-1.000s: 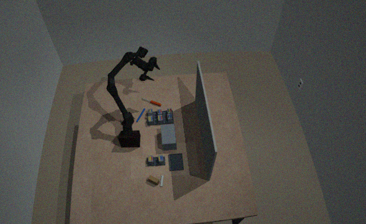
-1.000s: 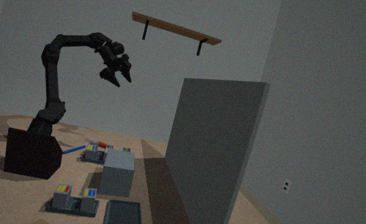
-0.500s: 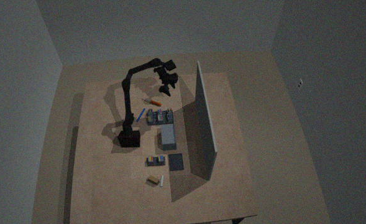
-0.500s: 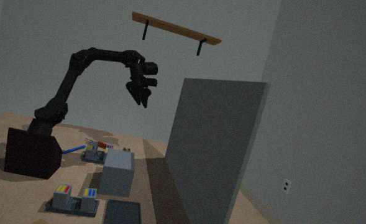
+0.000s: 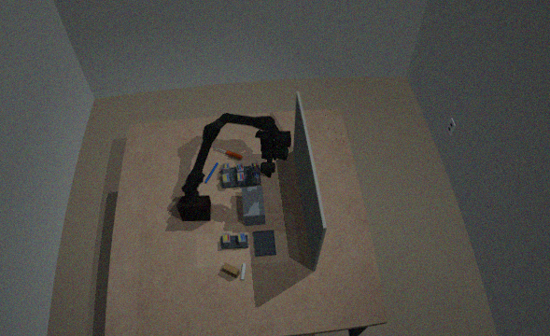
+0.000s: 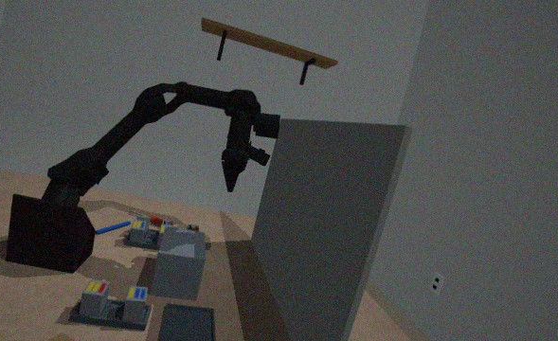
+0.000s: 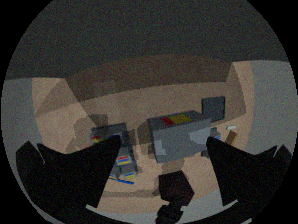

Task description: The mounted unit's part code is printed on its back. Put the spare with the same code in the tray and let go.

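Now: the grey spare 25 cm behind my gripper tip, 22 cm to the right of it and 18 cm below it. The rest, counted from my gripper tip: tray 8 cm behind, 26 cm to the right, 22 cm below; then mounted unit 10 cm behind, 6 cm to the right, 17 cm below; then tall grey panel 15 cm ahead, 9 cm to the right.
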